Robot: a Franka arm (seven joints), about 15 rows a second.
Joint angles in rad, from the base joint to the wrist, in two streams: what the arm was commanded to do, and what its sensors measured. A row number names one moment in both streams.
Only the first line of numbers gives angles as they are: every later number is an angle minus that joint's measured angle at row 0.
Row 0, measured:
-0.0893 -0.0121 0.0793 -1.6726 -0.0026 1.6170 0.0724
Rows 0 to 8, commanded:
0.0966 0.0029 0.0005 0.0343 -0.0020 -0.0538 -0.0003
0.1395 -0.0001 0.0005 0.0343 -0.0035 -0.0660 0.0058
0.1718 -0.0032 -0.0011 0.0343 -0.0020 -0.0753 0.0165
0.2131 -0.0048 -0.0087 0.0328 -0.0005 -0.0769 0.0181
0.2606 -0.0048 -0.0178 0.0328 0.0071 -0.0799 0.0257
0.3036 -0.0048 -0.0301 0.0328 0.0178 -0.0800 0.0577
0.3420 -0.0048 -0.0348 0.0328 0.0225 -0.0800 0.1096
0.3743 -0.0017 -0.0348 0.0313 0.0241 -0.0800 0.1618
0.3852 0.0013 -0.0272 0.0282 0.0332 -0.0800 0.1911
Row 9, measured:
0.3117 -0.0030 -0.0081 0.0171 0.0077 -0.0601 0.0893
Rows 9 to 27, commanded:
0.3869 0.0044 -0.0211 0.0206 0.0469 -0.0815 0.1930
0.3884 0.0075 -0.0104 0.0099 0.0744 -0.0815 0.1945
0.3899 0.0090 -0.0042 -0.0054 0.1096 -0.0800 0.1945
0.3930 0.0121 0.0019 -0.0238 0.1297 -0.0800 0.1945
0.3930 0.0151 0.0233 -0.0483 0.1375 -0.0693 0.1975
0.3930 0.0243 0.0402 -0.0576 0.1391 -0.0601 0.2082
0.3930 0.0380 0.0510 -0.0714 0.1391 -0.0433 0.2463
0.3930 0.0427 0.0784 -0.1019 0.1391 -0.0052 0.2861
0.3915 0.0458 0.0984 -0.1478 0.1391 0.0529 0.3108
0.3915 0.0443 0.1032 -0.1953 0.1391 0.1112 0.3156
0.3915 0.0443 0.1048 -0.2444 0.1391 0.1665 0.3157
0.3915 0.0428 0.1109 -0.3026 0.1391 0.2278 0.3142
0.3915 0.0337 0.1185 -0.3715 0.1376 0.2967 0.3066
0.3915 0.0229 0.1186 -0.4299 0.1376 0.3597 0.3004
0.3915 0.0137 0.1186 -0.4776 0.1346 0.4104 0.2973
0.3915 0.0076 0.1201 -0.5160 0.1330 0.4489 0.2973
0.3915 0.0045 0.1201 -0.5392 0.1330 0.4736 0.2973
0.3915 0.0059 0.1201 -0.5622 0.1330 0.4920 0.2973
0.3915 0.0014 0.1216 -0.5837 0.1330 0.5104 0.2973
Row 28, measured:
0.3932 0.0580 0.1163 -0.5010 0.1189 0.4567 0.2952
